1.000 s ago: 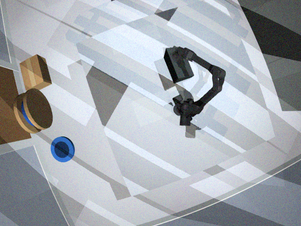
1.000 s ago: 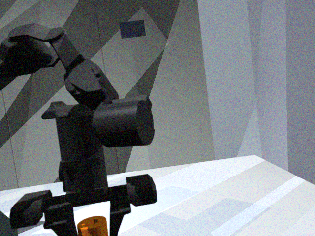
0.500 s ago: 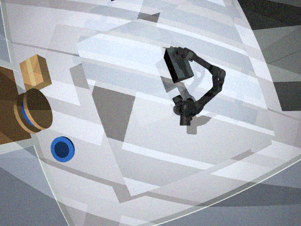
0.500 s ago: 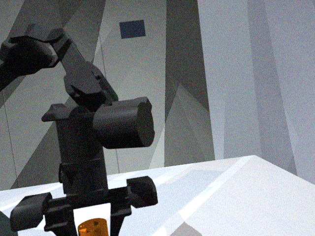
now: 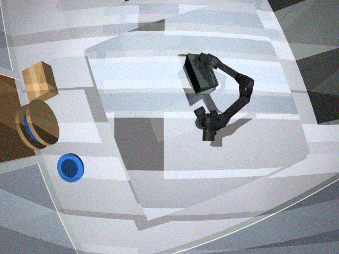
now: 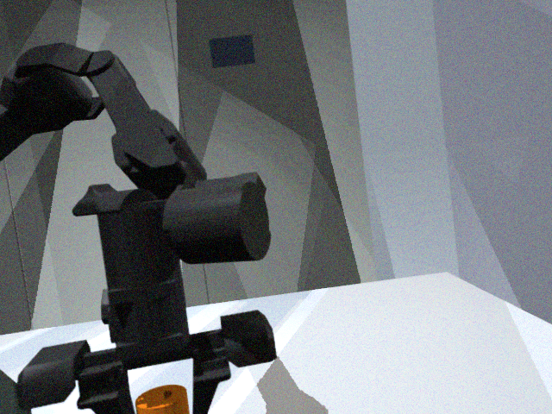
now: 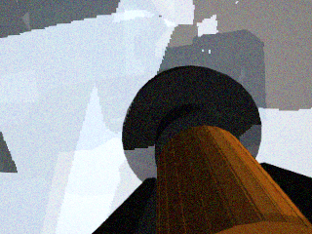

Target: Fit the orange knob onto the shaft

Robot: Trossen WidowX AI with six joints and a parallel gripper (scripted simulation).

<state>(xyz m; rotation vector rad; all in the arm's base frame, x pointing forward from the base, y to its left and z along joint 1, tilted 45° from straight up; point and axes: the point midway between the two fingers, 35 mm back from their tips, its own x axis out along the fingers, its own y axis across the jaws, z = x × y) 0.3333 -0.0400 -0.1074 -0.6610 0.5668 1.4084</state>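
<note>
My gripper tip is now 30 mm above the dark shaft. Round my gripper tip: orange knob (20 mm above).
</note>
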